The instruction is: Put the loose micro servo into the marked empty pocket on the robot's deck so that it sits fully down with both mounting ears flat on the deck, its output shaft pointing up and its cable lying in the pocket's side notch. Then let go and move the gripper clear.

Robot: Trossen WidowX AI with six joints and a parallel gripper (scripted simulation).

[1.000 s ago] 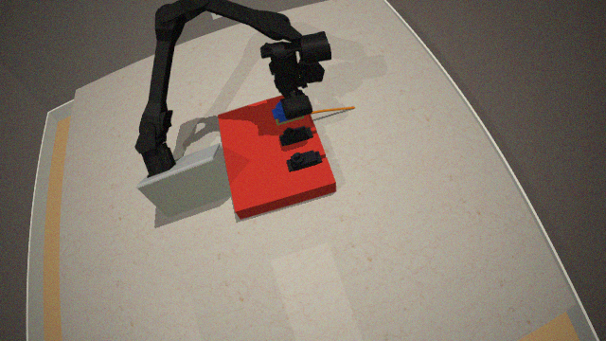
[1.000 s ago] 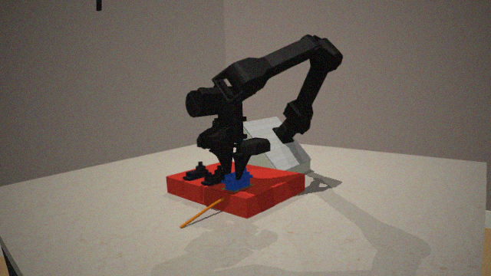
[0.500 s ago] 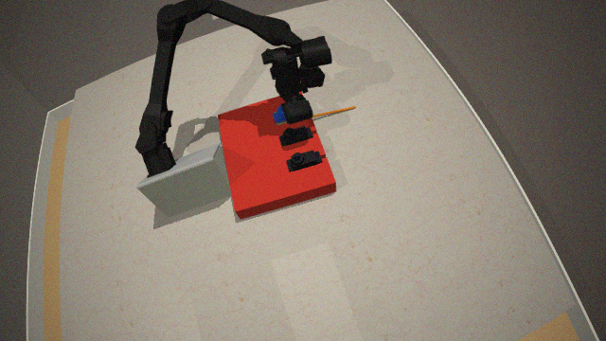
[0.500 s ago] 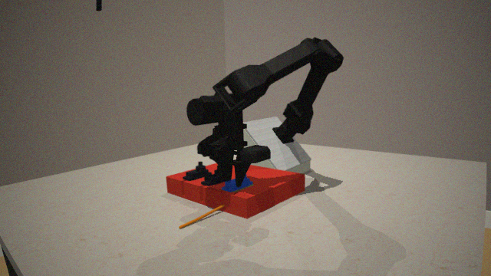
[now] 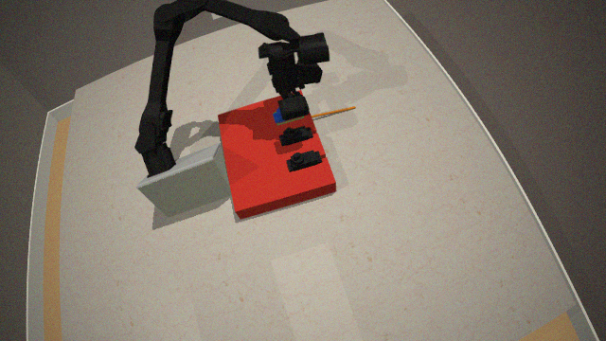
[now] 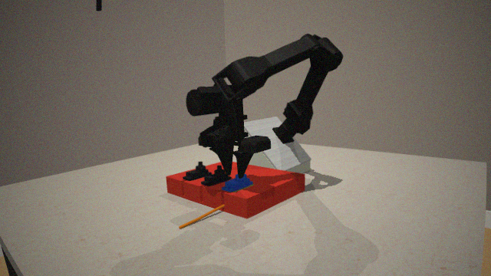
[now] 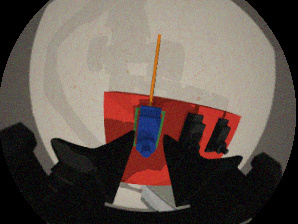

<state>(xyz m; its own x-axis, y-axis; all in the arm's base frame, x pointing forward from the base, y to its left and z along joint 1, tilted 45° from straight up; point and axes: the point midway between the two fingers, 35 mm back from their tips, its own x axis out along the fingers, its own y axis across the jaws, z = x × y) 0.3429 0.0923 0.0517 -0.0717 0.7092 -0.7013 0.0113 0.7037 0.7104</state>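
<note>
Now: the red deck 12 cm behind my gripper tip, 7 cm to the right of it and 5 cm below it.
</note>
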